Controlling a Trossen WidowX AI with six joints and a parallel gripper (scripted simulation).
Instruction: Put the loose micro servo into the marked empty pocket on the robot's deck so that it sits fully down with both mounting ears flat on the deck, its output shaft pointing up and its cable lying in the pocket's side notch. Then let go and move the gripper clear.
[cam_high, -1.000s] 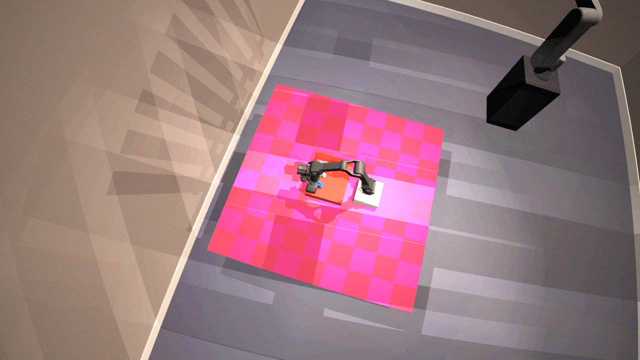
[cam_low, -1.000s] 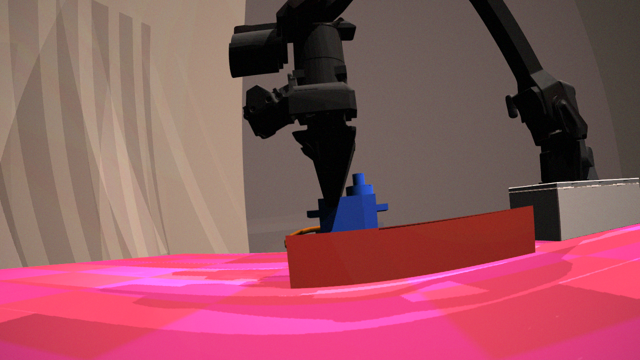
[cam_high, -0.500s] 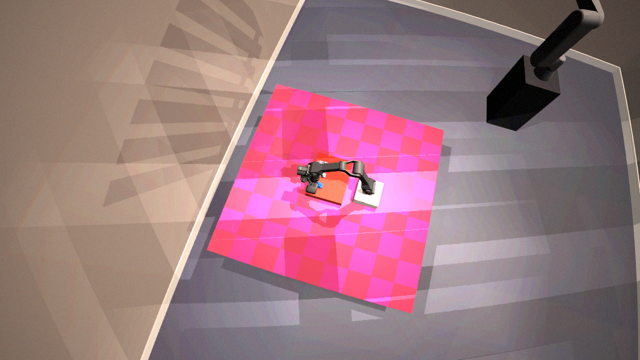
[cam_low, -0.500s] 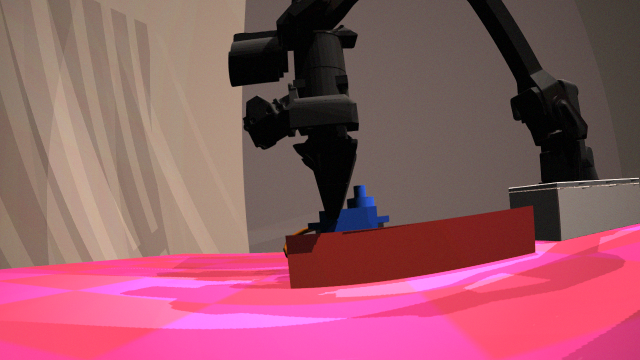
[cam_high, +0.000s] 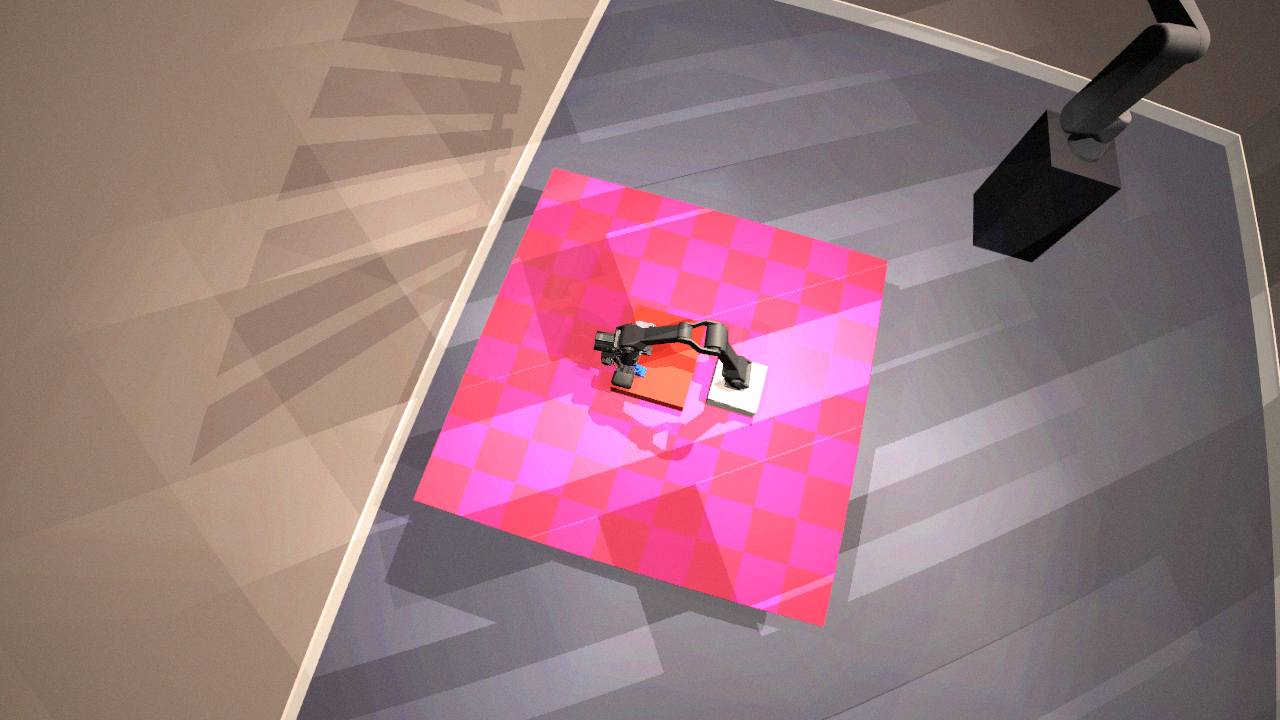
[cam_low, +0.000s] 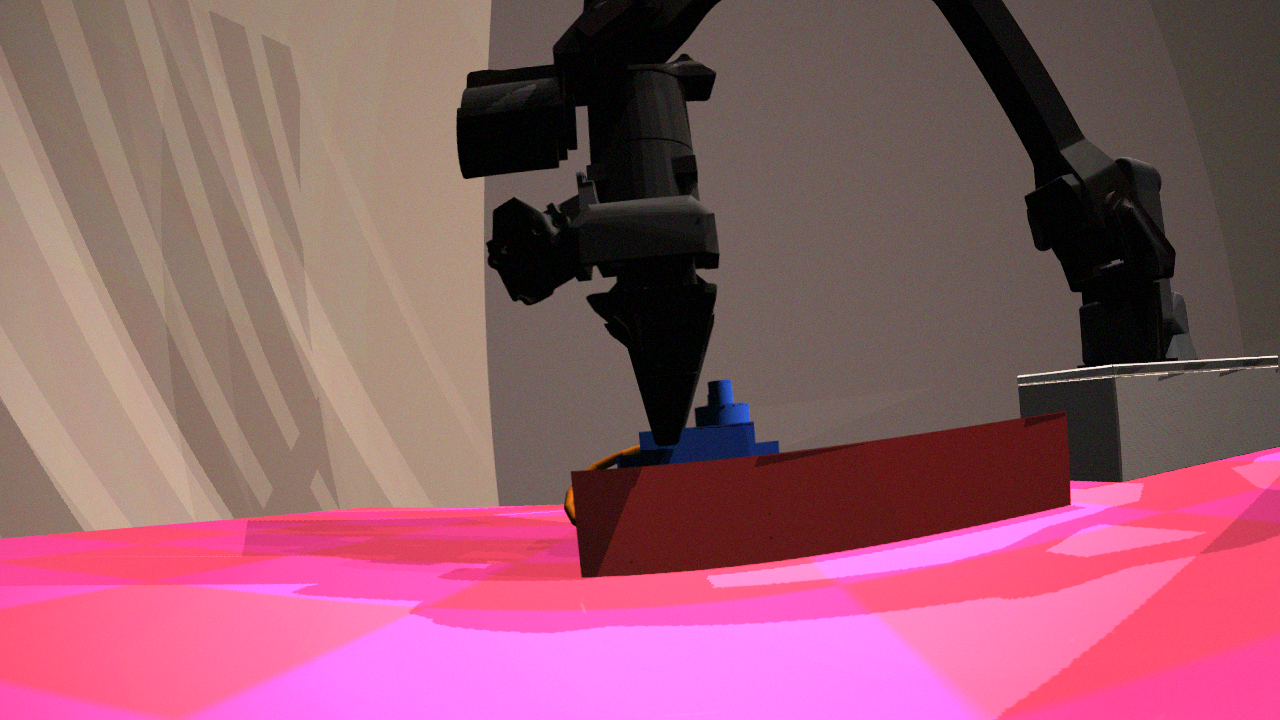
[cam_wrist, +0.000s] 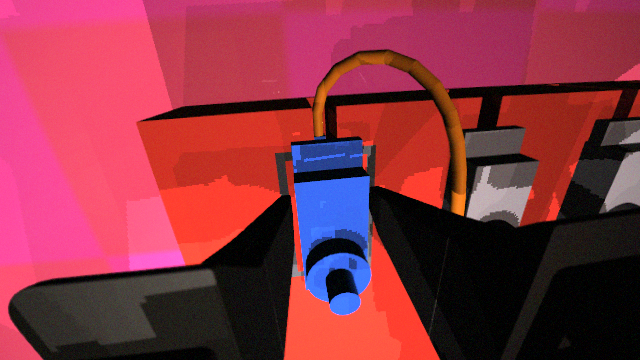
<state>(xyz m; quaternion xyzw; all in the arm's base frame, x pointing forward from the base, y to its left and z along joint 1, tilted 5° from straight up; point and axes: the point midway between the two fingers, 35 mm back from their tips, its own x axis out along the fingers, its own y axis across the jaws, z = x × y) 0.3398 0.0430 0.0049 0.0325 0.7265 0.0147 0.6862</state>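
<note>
Now: gripper tip 130 mm past the red deck, 70 mm to the left of it and 30 mm above it.
</note>
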